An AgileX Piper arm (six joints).
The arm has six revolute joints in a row. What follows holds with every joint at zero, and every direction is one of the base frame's.
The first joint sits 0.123 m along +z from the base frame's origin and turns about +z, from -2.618 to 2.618 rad.
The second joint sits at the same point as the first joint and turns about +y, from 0 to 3.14 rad.
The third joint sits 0.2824 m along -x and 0.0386 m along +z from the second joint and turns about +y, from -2.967 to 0 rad.
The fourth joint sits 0.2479 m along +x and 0.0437 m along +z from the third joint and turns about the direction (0.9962, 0, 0.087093), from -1.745 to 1.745 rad.
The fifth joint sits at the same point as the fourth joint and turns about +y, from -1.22 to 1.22 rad.
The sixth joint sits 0.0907 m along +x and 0.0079 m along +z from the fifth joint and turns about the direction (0.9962, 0, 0.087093), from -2.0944 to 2.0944 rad.
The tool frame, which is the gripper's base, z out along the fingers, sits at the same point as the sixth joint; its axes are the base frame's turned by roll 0, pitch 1.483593 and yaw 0 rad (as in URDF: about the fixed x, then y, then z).
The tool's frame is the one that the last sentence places.
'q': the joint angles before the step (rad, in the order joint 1, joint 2, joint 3, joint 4, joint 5, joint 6). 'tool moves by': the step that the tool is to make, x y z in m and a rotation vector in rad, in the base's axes. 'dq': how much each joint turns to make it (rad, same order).
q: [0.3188 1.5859 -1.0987 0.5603 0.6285 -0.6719]
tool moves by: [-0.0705 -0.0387 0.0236 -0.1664 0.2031 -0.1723]
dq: [0.0002 -0.2544 0.1135 -0.3696 0.2938 0.4609]
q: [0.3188 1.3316 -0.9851 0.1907 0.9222 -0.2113]
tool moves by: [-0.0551 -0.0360 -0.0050 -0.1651 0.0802 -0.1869]
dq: [0.0000 -0.1983 0.1545 -0.2300 0.1559 0.2673]
